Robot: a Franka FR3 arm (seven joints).
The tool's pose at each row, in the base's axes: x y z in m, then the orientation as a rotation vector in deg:
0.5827 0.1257 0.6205 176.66 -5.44 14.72
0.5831 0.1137 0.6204 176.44 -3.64 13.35
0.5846 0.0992 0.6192 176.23 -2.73 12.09
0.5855 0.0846 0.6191 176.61 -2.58 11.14
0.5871 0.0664 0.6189 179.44 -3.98 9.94
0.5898 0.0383 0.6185 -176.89 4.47 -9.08
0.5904 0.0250 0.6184 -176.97 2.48 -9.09
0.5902 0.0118 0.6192 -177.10 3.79 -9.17
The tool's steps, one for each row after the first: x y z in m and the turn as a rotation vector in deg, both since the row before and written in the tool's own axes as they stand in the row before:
0.0011 0.0119 0.0008 -0.30 -0.83 -1.21
0.0018 0.0143 0.0022 -0.29 -0.78 -0.63
0.0013 0.0145 0.0011 0.31 -0.63 -0.10
0.0020 0.0181 0.0014 2.71 -0.94 1.02
0.0039 0.0280 0.0009 3.03 -0.53 0.52
0.0013 0.0132 -0.0005 0.02 -0.03 -1.29
0.0003 0.0131 -0.0014 -0.20 0.07 0.83

